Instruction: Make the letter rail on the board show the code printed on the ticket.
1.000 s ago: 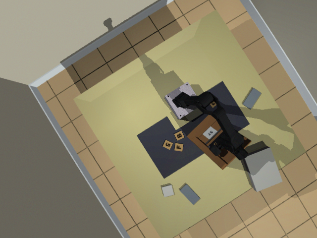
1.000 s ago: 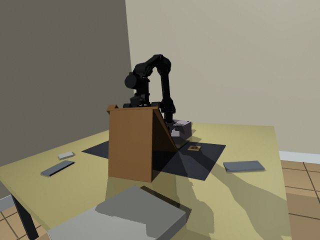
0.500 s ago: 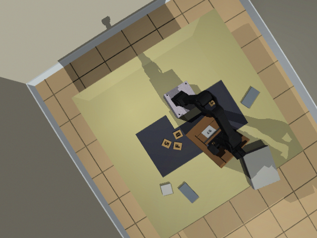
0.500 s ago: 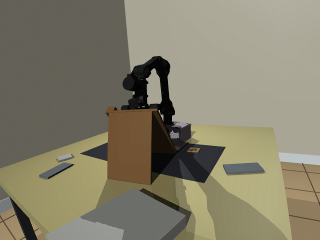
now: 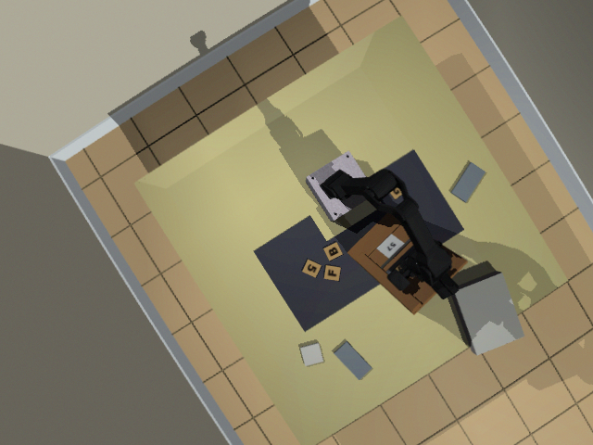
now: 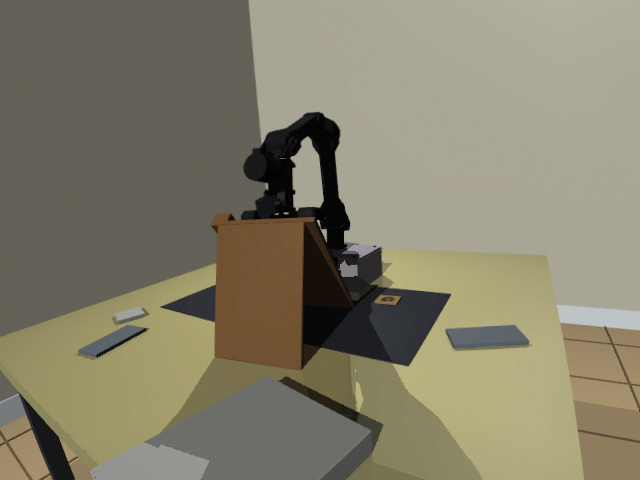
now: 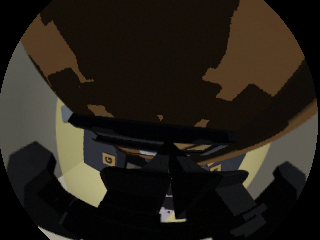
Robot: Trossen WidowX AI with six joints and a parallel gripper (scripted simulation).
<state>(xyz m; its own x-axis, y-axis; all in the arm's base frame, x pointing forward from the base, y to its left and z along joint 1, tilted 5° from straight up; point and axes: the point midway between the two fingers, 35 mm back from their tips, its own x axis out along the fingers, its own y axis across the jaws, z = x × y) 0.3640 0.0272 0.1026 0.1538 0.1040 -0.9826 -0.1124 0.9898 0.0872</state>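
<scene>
My gripper tip is now 60 mm past the white ticket, 10 mm to the right of it and 80 mm above it. Round my gripper tip: dark mat (160 mm behind, 50 mm to the right, 180 mm below); then small white block (110 mm ahead, 490 mm to the right, 180 mm below); then large grey box (410 mm ahead, 170 mm to the left, 160 mm below).
</scene>
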